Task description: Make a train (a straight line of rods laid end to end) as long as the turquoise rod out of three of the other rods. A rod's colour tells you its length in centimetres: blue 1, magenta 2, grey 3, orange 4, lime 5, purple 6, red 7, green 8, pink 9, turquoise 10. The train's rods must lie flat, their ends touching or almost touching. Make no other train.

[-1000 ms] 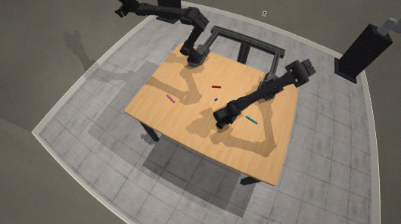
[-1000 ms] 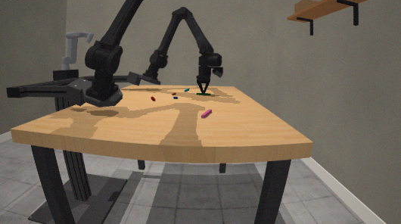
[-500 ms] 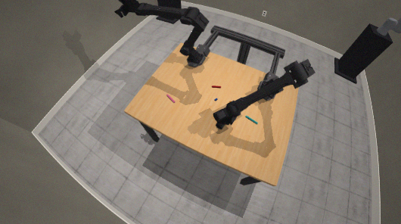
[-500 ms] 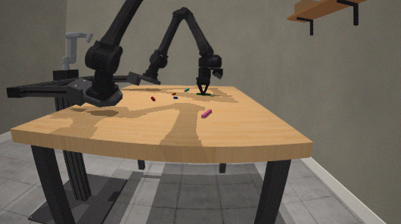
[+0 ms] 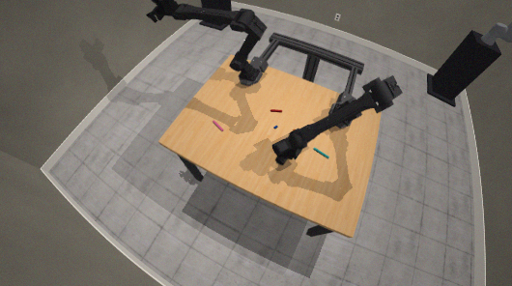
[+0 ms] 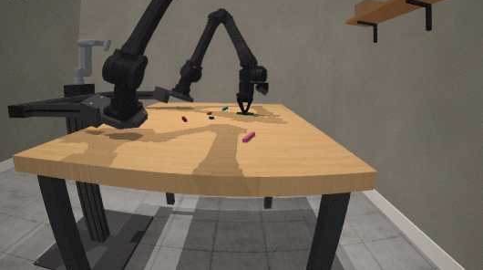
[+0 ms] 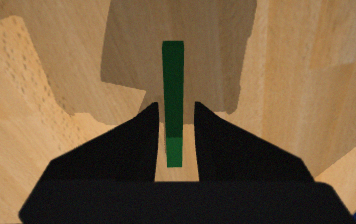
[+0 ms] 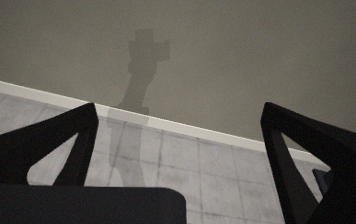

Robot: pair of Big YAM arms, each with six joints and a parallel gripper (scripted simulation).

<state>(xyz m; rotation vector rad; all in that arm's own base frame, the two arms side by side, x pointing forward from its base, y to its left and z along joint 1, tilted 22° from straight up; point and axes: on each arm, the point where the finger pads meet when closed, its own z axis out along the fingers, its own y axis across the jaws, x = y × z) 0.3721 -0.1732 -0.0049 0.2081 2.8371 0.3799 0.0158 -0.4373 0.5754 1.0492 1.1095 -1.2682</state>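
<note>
Now: the green rod right at my left hand. Also, from my left hand: red rod (240 mm behind, 190 mm to the right); then turquoise rod (160 mm to the left, 110 mm behind); then orange rod (160 mm behind, 20 mm to the right).
</note>
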